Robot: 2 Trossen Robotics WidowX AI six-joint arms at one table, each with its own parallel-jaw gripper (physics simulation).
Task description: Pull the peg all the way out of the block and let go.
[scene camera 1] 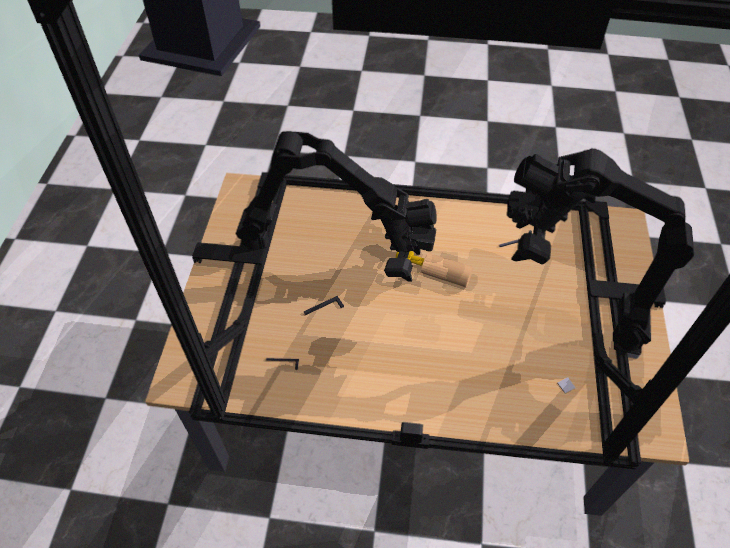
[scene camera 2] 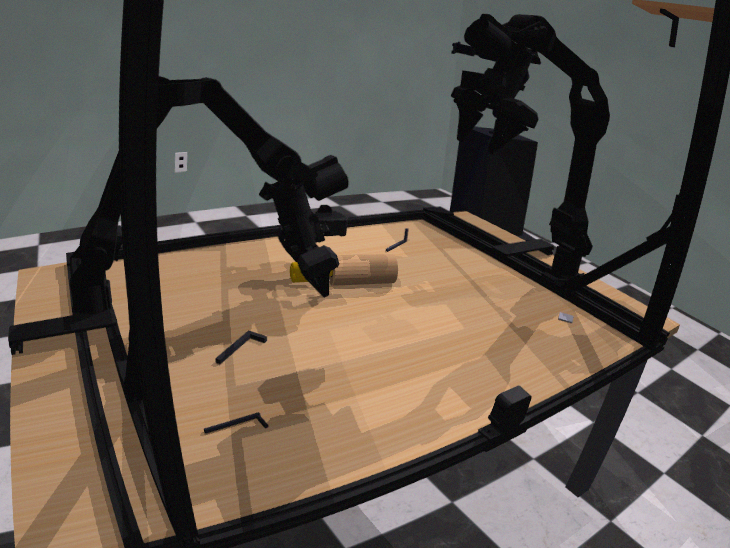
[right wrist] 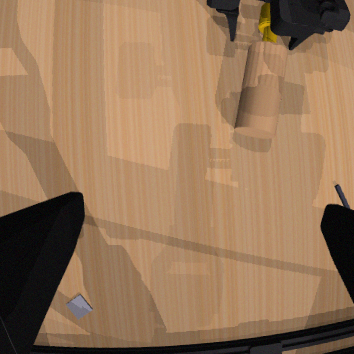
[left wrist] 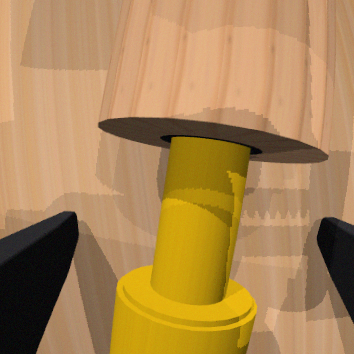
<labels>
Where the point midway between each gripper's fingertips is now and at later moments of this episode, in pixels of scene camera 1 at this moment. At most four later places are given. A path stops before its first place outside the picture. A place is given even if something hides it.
My left gripper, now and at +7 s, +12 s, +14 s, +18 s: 414,267; 393,265; 392,265; 392,265; 392,264
My right gripper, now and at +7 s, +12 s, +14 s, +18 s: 515,243; 515,243; 445,248; 436,251; 430,270
</labels>
